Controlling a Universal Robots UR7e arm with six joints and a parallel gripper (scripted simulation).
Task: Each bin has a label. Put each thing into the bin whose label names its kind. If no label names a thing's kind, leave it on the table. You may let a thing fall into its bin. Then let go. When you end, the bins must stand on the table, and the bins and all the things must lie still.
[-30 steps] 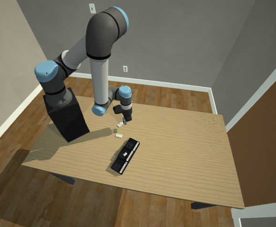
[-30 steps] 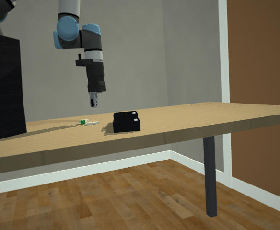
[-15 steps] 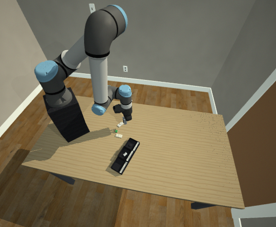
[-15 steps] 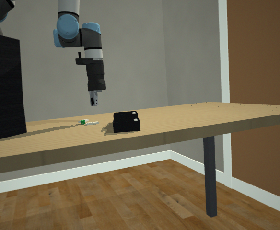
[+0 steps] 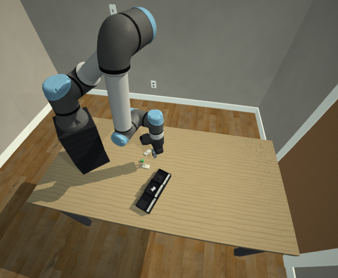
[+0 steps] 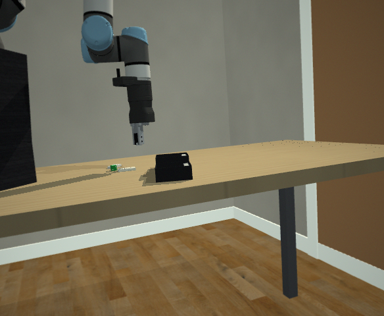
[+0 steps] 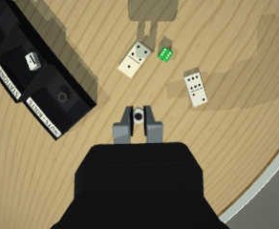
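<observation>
Right now the black piece is 11 cm to the right of my hand, 8 cm below it and 4 cm ahead of it. From my hand the other things lie so: metal nut: 2 cm below; then cream plate: 8 cm below, 6 cm behind, 4 cm to the right; then green die: 9 cm behind, 8 cm below.
</observation>
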